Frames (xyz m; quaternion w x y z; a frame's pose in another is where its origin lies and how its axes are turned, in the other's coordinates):
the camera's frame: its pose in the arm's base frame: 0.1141 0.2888 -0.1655 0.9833 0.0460 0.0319 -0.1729
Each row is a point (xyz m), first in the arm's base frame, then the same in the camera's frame.
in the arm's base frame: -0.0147 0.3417 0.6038
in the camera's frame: -0.1992 0.0664 0.7531
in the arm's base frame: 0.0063 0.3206 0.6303
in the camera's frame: -0.1744 0.0560 0.7825
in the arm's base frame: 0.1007 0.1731 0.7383
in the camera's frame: -0.0446 -0.0411 0.9093
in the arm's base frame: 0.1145 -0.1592 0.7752
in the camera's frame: 0.0774 -0.3444 0.9803
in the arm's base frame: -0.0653 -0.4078 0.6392
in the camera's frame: 0.0032 -0.6496 0.8620
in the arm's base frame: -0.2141 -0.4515 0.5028
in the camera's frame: -0.1109 -0.7524 0.7239
